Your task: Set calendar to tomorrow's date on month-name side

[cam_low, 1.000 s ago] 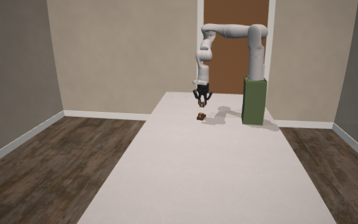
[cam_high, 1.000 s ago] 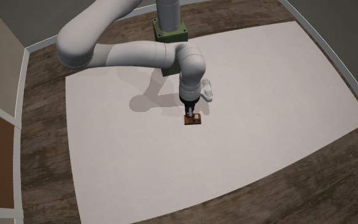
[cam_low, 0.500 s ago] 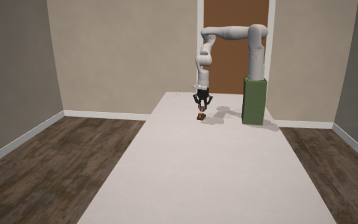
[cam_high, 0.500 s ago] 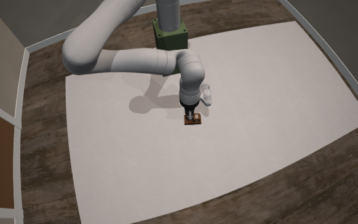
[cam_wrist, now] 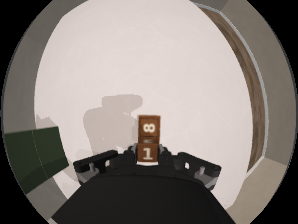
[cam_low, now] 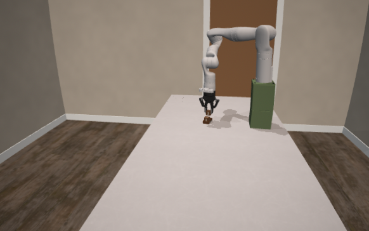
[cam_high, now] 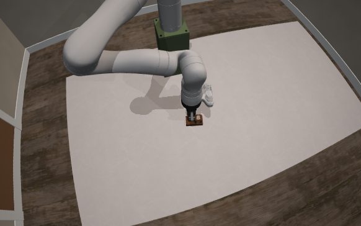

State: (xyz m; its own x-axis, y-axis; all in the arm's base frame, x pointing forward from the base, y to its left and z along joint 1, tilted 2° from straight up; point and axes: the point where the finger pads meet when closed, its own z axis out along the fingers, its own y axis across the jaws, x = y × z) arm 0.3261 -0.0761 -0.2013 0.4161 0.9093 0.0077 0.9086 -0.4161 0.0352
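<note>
Now: the cube 1 cm ahead of my hand, 3 cm to the left of it and 5 cm below it. From my hand the other things lie so: brown tray (1 cm ahead, 1 cm to the left, 6 cm below).
</note>
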